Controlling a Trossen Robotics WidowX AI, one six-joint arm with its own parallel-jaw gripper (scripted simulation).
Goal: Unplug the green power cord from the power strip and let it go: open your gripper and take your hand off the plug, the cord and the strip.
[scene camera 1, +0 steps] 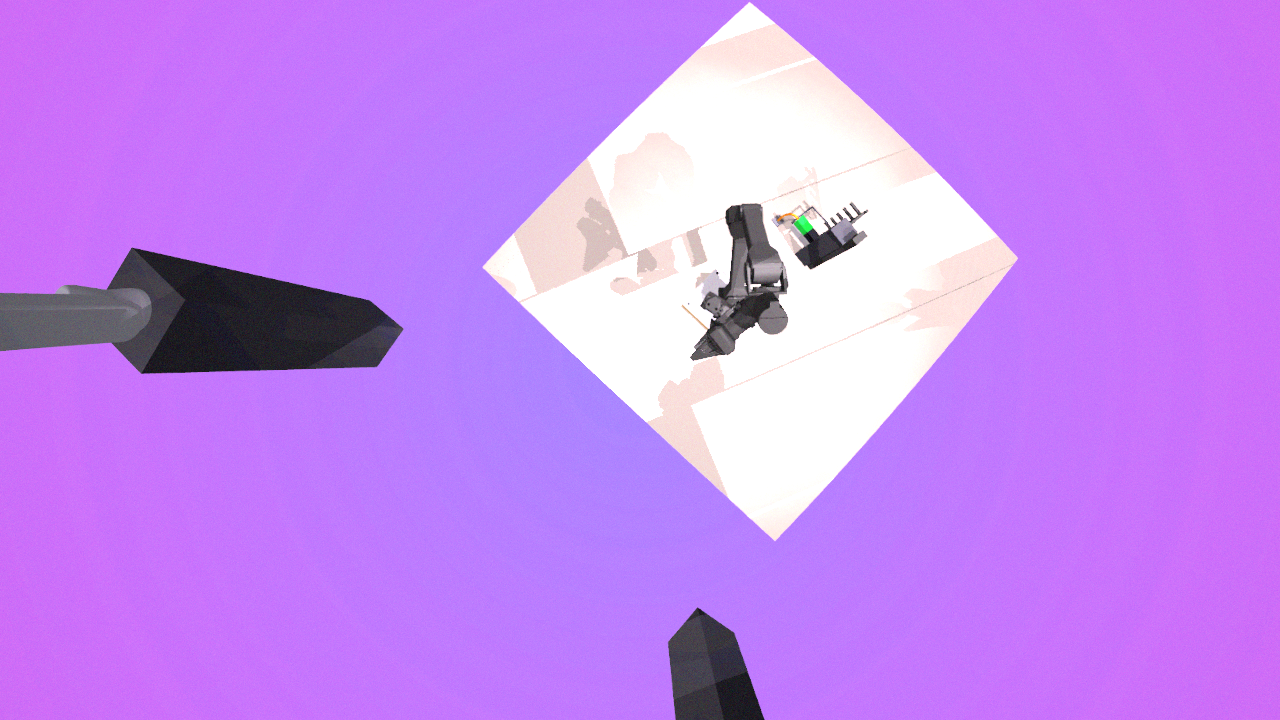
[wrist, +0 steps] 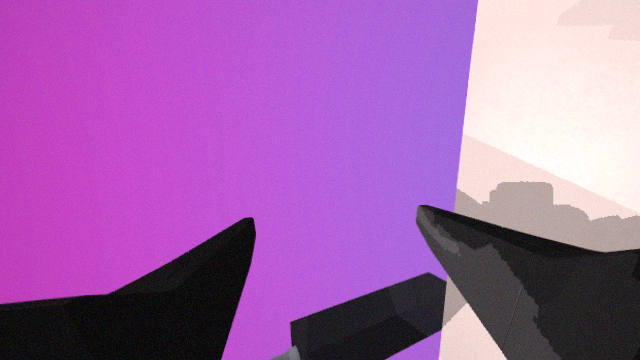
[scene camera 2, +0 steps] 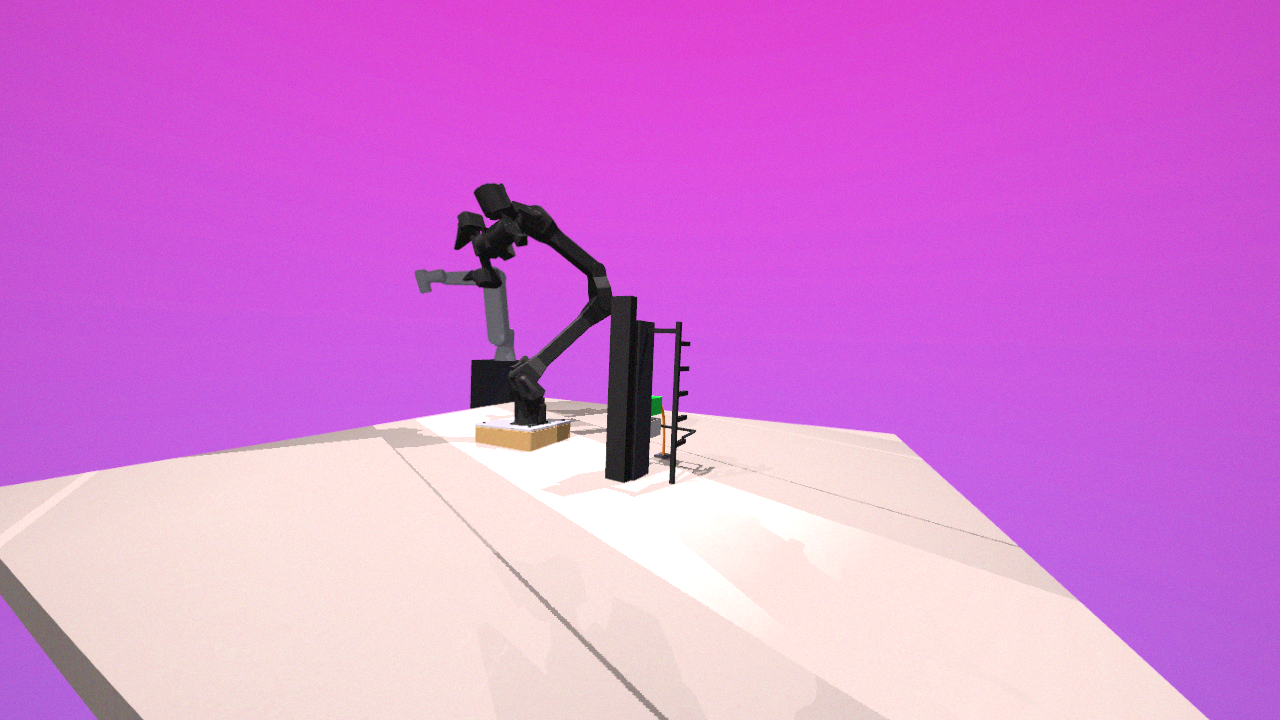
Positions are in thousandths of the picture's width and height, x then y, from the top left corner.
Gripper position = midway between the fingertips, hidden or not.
The gripper (scene camera 1: 542, 491) is open, with nothing in its grasp. Also in view: a tall black block (scene camera 2: 487, 428).
The gripper also shows in the wrist view (wrist: 527, 610) and in scene camera 2 (scene camera 2: 360, 367).
